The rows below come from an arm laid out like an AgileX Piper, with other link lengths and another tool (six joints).
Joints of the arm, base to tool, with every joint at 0 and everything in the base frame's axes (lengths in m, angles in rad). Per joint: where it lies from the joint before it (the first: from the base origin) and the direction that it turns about. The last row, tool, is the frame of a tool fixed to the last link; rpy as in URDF.
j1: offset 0 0 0.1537 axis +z
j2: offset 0 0 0 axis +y
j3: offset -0.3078 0 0.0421 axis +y
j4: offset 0.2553 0 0.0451 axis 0.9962 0 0.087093
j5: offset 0 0 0 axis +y
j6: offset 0.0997 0 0.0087 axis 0.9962 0 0.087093
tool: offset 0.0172 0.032 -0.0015 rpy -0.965 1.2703 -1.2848
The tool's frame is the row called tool.
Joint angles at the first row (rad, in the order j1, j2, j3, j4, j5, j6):
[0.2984 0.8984 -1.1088 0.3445 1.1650 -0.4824]
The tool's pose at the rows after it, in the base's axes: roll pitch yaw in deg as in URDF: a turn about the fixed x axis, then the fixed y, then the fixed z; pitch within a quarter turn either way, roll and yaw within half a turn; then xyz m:
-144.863 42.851 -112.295 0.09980 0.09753 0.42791
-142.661 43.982 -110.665 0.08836 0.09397 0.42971
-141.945 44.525 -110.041 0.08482 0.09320 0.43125
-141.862 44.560 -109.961 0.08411 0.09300 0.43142
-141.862 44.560 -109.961 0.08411 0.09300 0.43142
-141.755 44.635 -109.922 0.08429 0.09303 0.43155
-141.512 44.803 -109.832 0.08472 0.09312 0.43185
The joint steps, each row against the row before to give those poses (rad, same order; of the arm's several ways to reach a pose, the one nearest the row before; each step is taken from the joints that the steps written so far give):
[-0.0001 -0.0572 0.0410 0.0001 -0.0027 -0.0097]
[0.0000 -0.0443 0.0114 -0.0001 -0.0002 -0.0031]
[0.0000 -0.0126 0.0000 0.0033 0.0002 -0.0015]
[0.0001 -0.0023 0.0000 0.0000 0.0011 0.0001]
[0.0000 0.0000 0.0000 0.0000 0.0000 0.0000]
[-0.0001 0.0000 0.0000 0.0001 -0.0019 -0.0001]
[0.0001 0.0000 0.0000 -0.0001 -0.0045 0.0002]

